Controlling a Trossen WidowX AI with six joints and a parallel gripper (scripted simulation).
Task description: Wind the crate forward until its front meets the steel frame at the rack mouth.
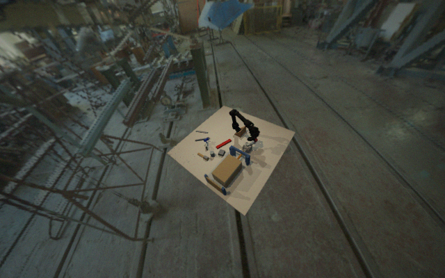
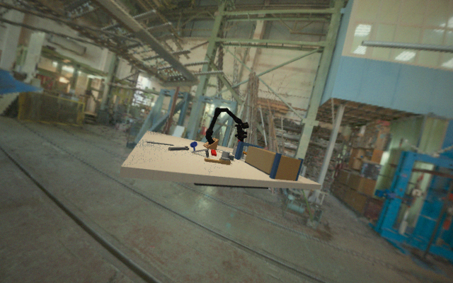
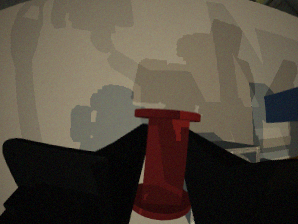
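Now: the winch handle 40 mm to the right of my gripper tip, 30 mm below it and 30 mm ahead of it. The rest, counted from my gripper tip: red knob (20 mm to the right); blue steel frame (240 mm ahead, 80 mm to the right, 30 mm below); grey winch (100 mm below, 80 mm to the right, 70 mm ahead).
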